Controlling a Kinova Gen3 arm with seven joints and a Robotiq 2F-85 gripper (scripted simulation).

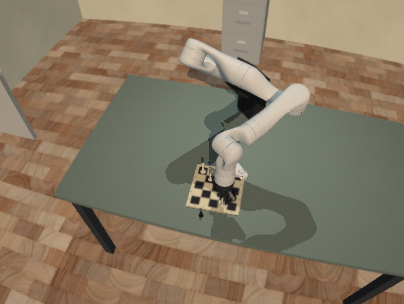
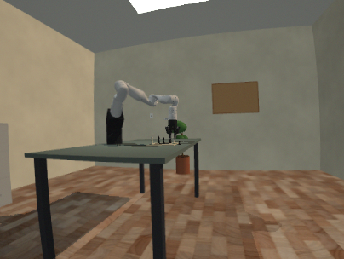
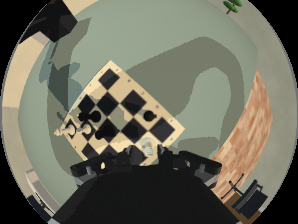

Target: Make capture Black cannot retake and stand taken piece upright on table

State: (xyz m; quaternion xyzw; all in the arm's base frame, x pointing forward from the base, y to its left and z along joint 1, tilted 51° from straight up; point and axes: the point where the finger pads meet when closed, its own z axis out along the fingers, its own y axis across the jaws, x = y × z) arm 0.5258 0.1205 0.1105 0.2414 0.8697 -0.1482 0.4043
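Now: hand 30 mm above the white piece. Also, from my hand: black piece: 70 mm to the right, 70 mm ahead, 50 mm below; white chess piece: 140 mm behind, 110 mm to the right, 20 mm below; chessboard: 70 mm behind, 60 mm below, 40 mm to the right.
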